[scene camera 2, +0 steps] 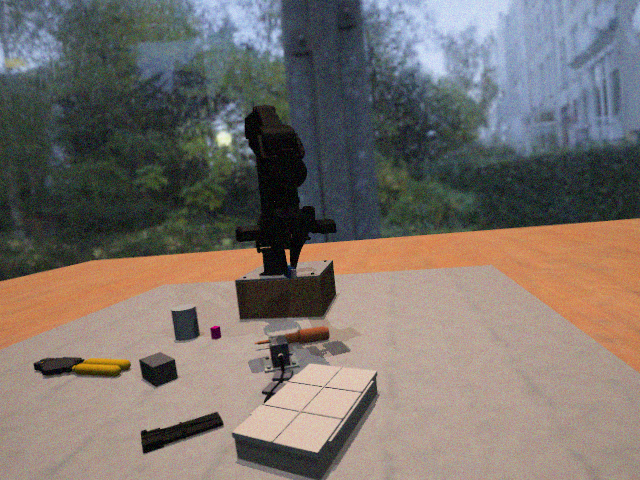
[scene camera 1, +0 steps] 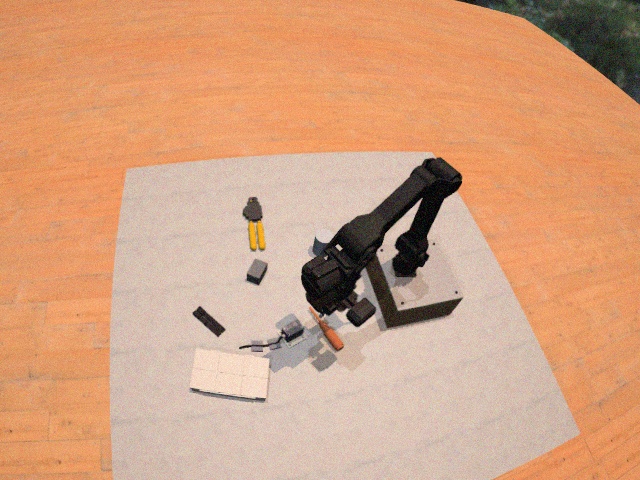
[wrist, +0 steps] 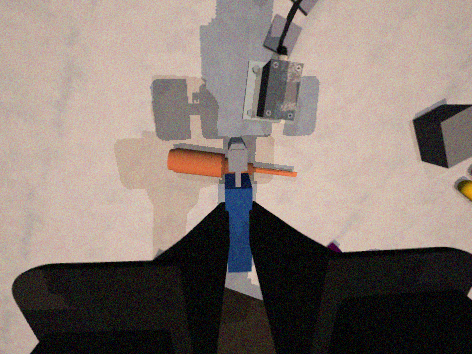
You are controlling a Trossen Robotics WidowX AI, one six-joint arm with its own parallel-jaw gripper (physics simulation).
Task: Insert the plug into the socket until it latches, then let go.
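Places are measured from the arm's base along level axes (x ahead, y left, z up), in centimetres.
Pixels of known places: gripper, fingertip midpoint: [scene camera 2: 289, 274] [wrist: 237, 209]; arm's base, link origin: [scene camera 2: 275, 272] [scene camera 1: 404, 267].
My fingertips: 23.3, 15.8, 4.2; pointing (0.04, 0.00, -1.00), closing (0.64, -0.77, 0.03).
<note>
Ahead of a thing's pixels: the offset from my fingertips to its top centre, as dx, dy, dz. "spot": to the spot under its first point.
The plug @(+0.4, +0.3, +1.6) [scene camera 2: 291, 272] [wrist: 239, 230] has a blue body and a grey metal nose. My gripper [scene camera 2: 292, 265] [wrist: 237, 209] is shut on its blue body and holds it above the mat, with the nose over the screwdriver in the wrist view. In scene camera 1 the arm hides most of it. The socket @(+8.5, +0.5, -10.1) [scene camera 1: 292, 329] [scene camera 2: 279, 352] [wrist: 282, 90] is a dark grey box on a pale base plate, with a black cable at its far end. In the wrist view it is ahead of the nose, a little to the right, and apart from it. Its opening is not visible.
An orange screwdriver @(-0.7, -1.5, -11.9) [scene camera 1: 331, 336] [scene camera 2: 312, 334] [wrist: 196, 162] lies between socket and robot base. A white-topped box @(+24.4, +13.4, -11.1) [scene camera 1: 230, 374] [scene camera 2: 310, 408] is beside the cable. A grey block @(+17.9, -19.0, -11.1) [scene camera 1: 256, 271] [scene camera 2: 158, 368], yellow-handled pliers @(spot: +20.2, -43.3, -13.0) [scene camera 1: 252, 210], a black bar @(+30.9, -2.5, -13.1) [scene camera 1: 208, 320], a cylinder @(-1.8, -29.2, -7.6) [scene camera 2: 185, 323] and a magenta cube @(-2.0, -21.1, -12.1) [scene camera 2: 215, 332] stand around.
</note>
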